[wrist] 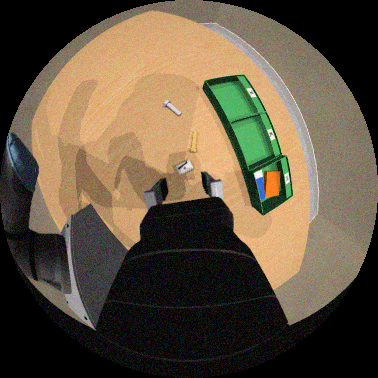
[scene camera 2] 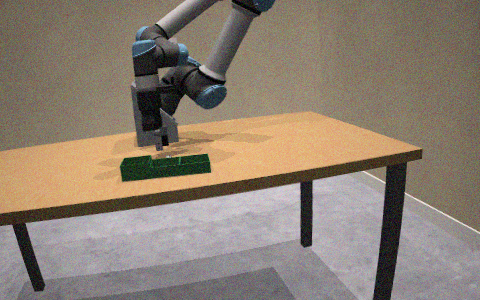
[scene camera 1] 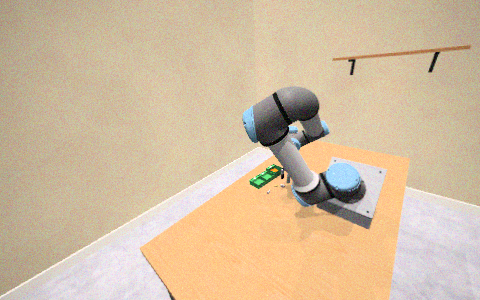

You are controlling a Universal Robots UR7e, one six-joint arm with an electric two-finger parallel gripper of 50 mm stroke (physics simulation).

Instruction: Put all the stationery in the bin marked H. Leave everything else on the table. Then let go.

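Places are measured from the arm's base along level axes (x right, y ahead, z up), in centimetres.
Pixels of known places: gripper, fingertip midpoint: [wrist: 183, 181] [scene camera 2: 162, 148] [scene camera 1: 285, 180]; arm's base, link origin: [wrist: 62, 264].
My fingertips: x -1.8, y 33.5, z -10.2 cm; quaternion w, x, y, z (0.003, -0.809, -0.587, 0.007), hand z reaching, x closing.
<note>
For each thing: its top centre in the pictures, then the offset to it from my fingertips. "*": a spot on its surface instead. Level surfaces: height alone.
- small silver sharpener, top centre: [wrist: 183, 166] [scene camera 1: 282, 185] dx -1.7, dy +0.8, dz -2.8 cm
- brass-coloured rod-like piece, top centre: [wrist: 194, 140] dx -4.7, dy +4.1, dz -2.6 cm
- silver bolt, top centre: [wrist: 172, 106] [scene camera 1: 268, 190] dx -11.9, dy +3.7, dz -2.6 cm
- bin marked H, surface spot: [wrist: 264, 207] * dx +11.4, dy +11.3, dz -0.9 cm
- blue-and-white eraser, top centre: [wrist: 258, 184] dx +6.7, dy +11.6, dz -1.9 cm
- orange block, top centre: [wrist: 272, 183] dx +8.5, dy +15.2, dz -2.2 cm
- wooden table, surface height: dz -3.9 cm
My gripper [scene camera 1: 285, 176] [scene camera 2: 160, 145] [wrist: 183, 181] is open and empty, pointing down low above the table. A small silver sharpener [scene camera 1: 282, 185] [wrist: 184, 167] lies on the table just beyond the gap between the fingertips in the wrist view. A brass-coloured rod-like piece [wrist: 194, 141] lies beyond it, and a silver bolt [wrist: 173, 108] [scene camera 1: 268, 191] lies farther off. The bin marked H [wrist: 264, 207] [scene camera 2: 135, 170] is the raised end compartment of the green row. It holds a blue-and-white eraser [wrist: 260, 185] and an orange block [wrist: 272, 184].
Two lower green compartments [scene camera 2: 196, 166] adjoin the H bin; both look empty, and their labels are blurred in the wrist view. The green row stands to the right of the gripper in the wrist view, on the wooden table [scene camera 1: 225, 240]. The robot's base plate [scene camera 1: 377, 187] is at the other side.
</note>
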